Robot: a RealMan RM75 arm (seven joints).
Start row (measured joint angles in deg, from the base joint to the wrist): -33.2 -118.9 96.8 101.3 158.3 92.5 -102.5
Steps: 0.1 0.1 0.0 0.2 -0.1 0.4 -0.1; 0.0 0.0 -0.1 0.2 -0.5 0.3 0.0; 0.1 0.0 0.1 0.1 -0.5 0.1 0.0; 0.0 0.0 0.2 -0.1 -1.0 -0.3 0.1; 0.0 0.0 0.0 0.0 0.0 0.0 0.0; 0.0 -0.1 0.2 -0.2 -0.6 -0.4 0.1; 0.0 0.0 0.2 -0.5 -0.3 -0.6 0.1; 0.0 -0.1 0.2 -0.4 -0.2 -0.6 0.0; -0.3 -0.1 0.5 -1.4 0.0 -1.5 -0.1; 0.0 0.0 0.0 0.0 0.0 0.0 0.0; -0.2 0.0 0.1 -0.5 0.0 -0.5 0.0; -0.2 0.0 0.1 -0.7 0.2 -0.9 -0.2; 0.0 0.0 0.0 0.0 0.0 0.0 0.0; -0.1 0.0 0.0 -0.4 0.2 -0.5 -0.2; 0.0 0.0 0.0 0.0 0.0 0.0 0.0; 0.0 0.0 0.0 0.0 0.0 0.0 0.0; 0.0 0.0 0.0 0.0 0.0 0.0 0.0; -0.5 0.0 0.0 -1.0 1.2 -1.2 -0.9; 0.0 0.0 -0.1 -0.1 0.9 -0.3 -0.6; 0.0 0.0 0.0 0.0 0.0 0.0 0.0
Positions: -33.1 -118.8 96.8 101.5 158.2 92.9 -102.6; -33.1 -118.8 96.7 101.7 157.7 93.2 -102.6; -33.0 -118.8 96.8 101.8 157.2 93.3 -102.6; -33.0 -118.8 97.0 101.7 156.2 93.0 -102.5; -33.0 -118.8 97.0 101.7 156.2 93.0 -102.5; -33.0 -118.9 97.2 101.5 155.6 92.6 -102.4; -33.0 -118.9 97.4 101.0 155.3 92.0 -102.3; -33.0 -119.0 97.6 100.6 155.1 91.4 -102.3; -33.3 -119.1 98.1 99.2 155.1 89.9 -102.4; -33.3 -119.1 98.1 99.2 155.1 89.9 -102.4; -33.5 -119.1 98.2 98.7 155.1 89.4 -102.4; -33.7 -119.1 98.3 98.0 155.3 88.5 -102.6; -33.7 -119.1 98.3 98.0 155.3 88.5 -102.6; -33.8 -119.1 98.3 97.6 155.5 88.0 -102.8; -33.8 -119.1 98.3 97.6 155.5 88.0 -102.8; -33.8 -119.1 98.3 97.6 155.5 88.0 -102.8; -33.8 -119.1 98.3 97.6 155.5 88.0 -102.8; -34.3 -119.1 98.3 96.6 156.7 86.8 -103.7; -34.3 -119.1 98.2 96.5 157.6 86.5 -104.3; -34.3 -119.1 98.2 96.5 157.6 86.5 -104.3
